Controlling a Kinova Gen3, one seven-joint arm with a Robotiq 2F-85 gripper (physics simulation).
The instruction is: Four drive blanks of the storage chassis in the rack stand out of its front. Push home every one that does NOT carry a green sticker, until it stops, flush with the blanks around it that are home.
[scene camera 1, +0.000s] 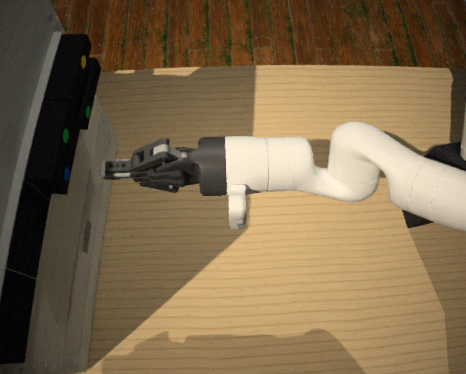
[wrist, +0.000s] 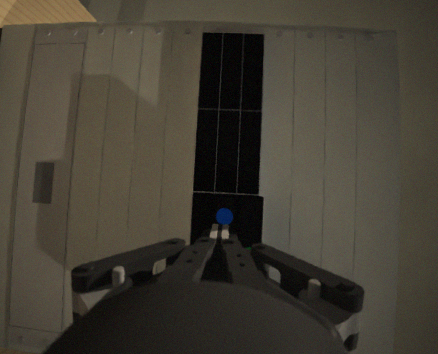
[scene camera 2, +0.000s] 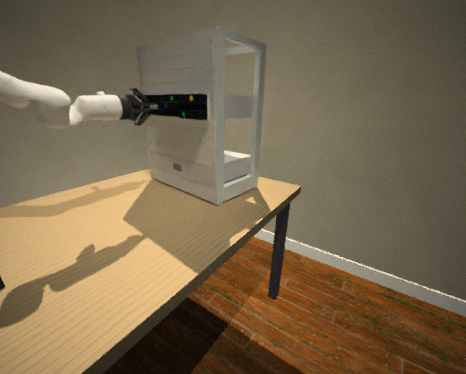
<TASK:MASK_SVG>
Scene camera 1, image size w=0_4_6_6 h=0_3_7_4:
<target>my gripper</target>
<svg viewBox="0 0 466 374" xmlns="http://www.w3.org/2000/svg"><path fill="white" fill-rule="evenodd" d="M225 137L200 138L197 149L185 147L172 148L169 146L169 139L163 138L133 151L131 160L103 161L101 175L105 180L133 178L133 181L140 182L140 186L173 193L178 192L179 187L199 183L200 193L203 196L227 195Z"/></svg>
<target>pale rack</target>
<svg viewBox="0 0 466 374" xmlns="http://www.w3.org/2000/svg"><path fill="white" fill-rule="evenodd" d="M0 0L0 374L74 374L87 371L97 279L112 180L105 180L103 178L101 167L103 161L115 160L118 138L95 94L101 67L97 58L89 58L91 43L87 34L66 34L50 0Z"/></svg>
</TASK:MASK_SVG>
